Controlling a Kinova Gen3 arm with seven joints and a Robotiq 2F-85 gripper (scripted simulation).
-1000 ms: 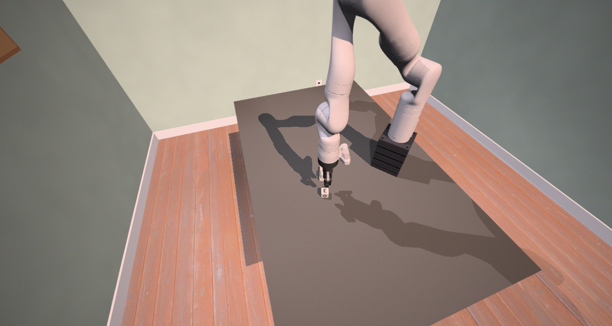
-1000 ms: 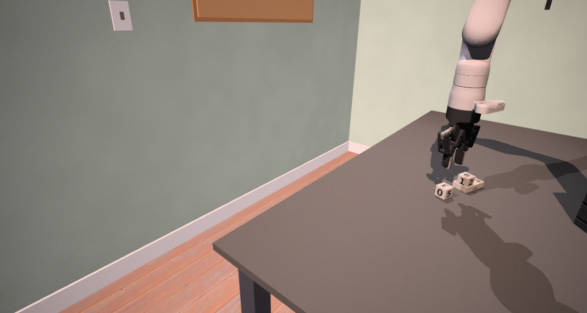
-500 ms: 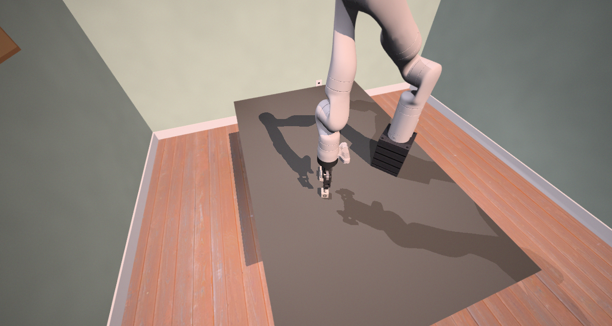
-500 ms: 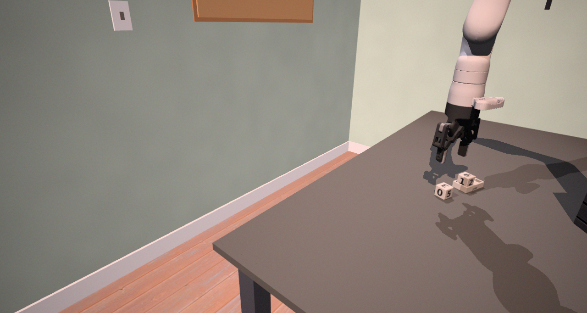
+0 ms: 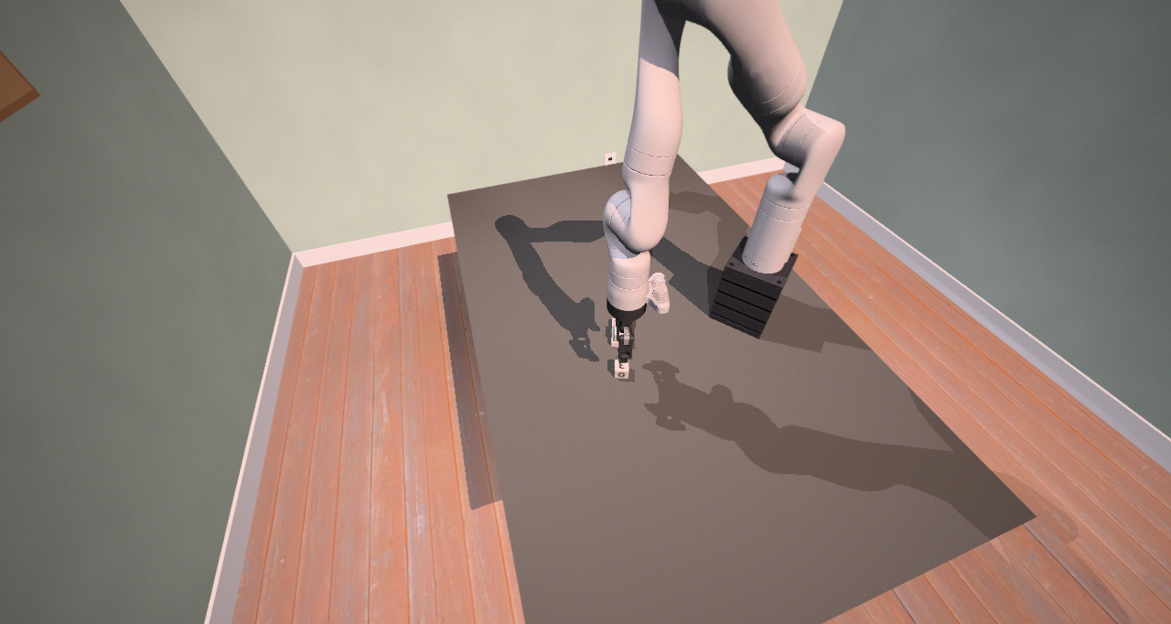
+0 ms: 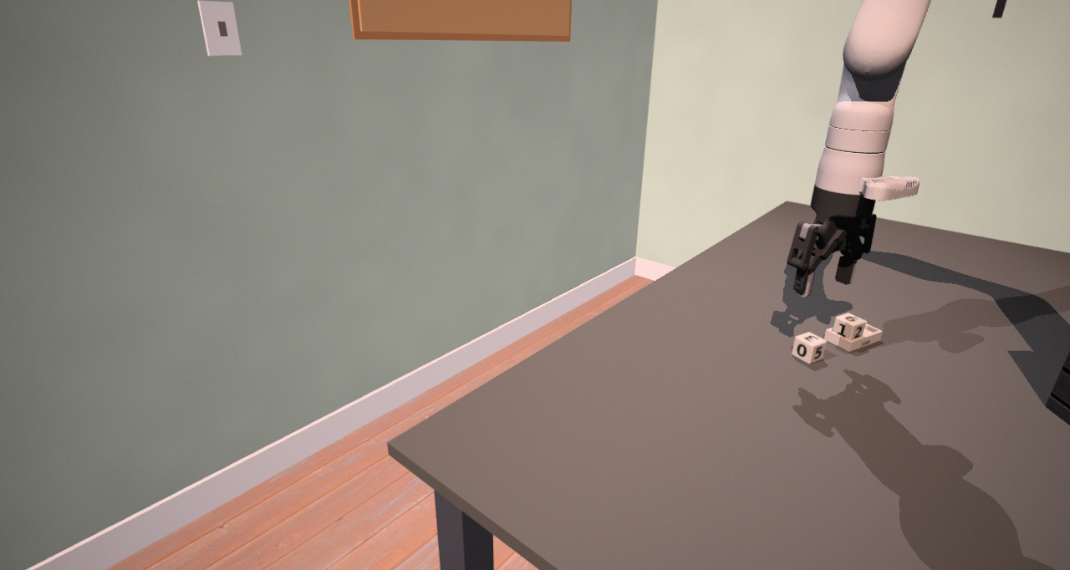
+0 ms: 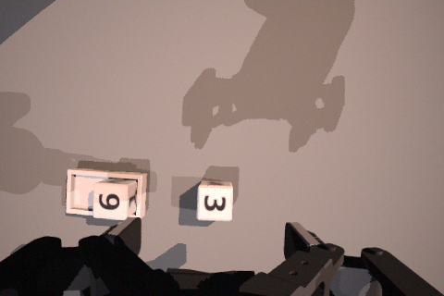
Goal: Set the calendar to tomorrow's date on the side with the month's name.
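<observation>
My hand is 10 cm above the cube. Round my hand: pale tray (5 cm behind, 10 cm to the right, 11 cm below).
</observation>
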